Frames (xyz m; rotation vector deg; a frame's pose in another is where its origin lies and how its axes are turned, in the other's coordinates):
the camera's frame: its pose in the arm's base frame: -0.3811 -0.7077 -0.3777 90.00 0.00 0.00
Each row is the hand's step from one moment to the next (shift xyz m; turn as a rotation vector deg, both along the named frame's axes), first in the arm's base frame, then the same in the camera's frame.
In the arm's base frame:
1: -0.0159 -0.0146 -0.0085 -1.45 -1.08 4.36
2: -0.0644 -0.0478 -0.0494 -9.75 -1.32 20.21
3: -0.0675 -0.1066 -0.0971 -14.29 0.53 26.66
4: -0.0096 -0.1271 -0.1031 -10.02 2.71 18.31
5: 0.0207 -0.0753 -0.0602 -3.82 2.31 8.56
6: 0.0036 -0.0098 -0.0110 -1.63 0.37 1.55
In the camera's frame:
1: -0.0159 -0.0085 0.0146 -1.45 4.36 1.08
2: -0.0644 -0.0494 0.0478 -9.75 20.21 1.32
3: -0.0675 -0.0971 0.1066 -14.29 26.66 -0.53
4: -0.0096 -0.1031 0.1271 -10.02 18.31 -2.71
5: 0.0207 -0.0602 0.0753 -3.82 8.56 -2.31
6: 0.0036 -0.0110 0.0098 -1.63 1.55 -0.37

